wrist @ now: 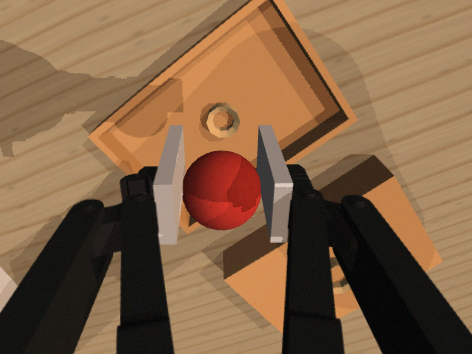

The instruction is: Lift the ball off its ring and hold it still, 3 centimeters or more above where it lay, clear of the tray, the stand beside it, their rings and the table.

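Frame: origin at the arm's base, x right, y ahead, z up, level; metres.
Where they show: gripper, fingertip midpoint: (221, 149).
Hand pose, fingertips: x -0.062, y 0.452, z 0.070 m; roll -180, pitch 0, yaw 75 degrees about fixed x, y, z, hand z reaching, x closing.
Note:
Each offset is from my fingertips to the top centre of the thing. "spot": to the spot under its first point. Level surfaces: height alone.
A red ball {dx +0.016, dy -0.004, dz +0.042 m} (222, 190) is between the two grey finger pads of my gripper (221, 149), near the middle of the wrist view. The gripper is shut on the ball and holds it in the air, above the level of the tray. The orange tray {spot: dx -0.034, dy -0.035, dz -0.087 m} (165, 76) lies below on the table. A tan ring {spot: dx +0.030, dy +0.001, dz -0.103 m} (229, 132) stands on the tray's floor, bare, with the ball apart from it. In the view the ball covers part of the tray's near corner.
An orange stand (260, 295) is beside the tray at the lower right, with a ring {spot: dx +0.205, dy +0.073, dz -0.063 m} (341, 286) on it partly hidden by the right finger. The wooden table {dz -0.116 m} (415, 30) lies under both. A pale object (5, 290) shows at the left edge.

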